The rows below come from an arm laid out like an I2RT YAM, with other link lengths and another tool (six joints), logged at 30 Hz.
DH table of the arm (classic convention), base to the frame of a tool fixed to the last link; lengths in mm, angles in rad. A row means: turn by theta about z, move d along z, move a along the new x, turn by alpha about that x. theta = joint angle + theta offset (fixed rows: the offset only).
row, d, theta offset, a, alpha
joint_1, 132.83, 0, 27.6, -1.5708
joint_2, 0, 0, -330, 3.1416
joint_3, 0, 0.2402, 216.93, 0
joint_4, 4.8, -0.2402, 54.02, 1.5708
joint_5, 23.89, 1.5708, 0, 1.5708
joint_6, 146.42, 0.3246, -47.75, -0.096
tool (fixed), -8.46, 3.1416, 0, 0
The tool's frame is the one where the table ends.
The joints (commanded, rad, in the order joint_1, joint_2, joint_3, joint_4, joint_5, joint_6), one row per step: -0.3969 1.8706 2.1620 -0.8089 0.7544 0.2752; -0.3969 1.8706 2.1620 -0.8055 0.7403 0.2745; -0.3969 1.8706 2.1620 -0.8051 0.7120 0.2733; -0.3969 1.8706 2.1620 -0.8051 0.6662 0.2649; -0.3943 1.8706 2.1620 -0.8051 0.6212 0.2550; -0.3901 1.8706 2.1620 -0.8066 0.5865 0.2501
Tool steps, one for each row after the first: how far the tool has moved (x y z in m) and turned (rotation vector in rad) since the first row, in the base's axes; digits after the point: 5 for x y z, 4 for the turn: 0.00171 0.00125 0.00006 0.0049 -0.0052 0.0125; 0.00458 0.00404 -0.00080 0.0172 -0.0099 0.0376; 0.00906 0.00888 -0.00245 0.0350 -0.0115 0.0806; 0.01389 0.01497 -0.00400 0.0515 -0.0117 0.1262; 0.01782 0.02075 -0.00524 0.0659 -0.0129 0.1625
